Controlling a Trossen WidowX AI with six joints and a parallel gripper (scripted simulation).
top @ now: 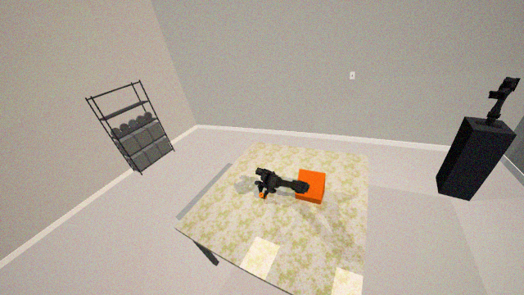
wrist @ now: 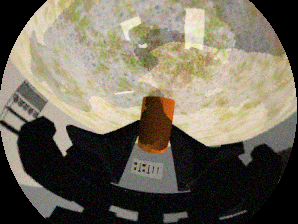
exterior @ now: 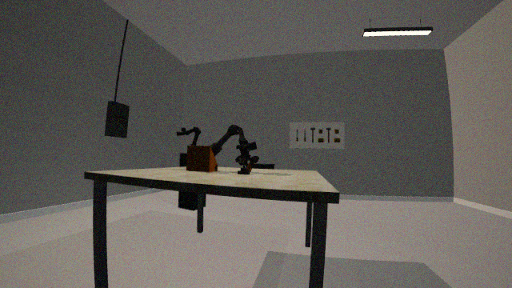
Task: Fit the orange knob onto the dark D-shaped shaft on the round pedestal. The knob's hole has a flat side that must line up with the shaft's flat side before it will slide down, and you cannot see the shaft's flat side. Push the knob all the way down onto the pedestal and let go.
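Now: the orange knob 1 cm to the right of my gripper tip. Round my gripper tip: dark pedestal (5 cm ahead, 21 cm to the right).
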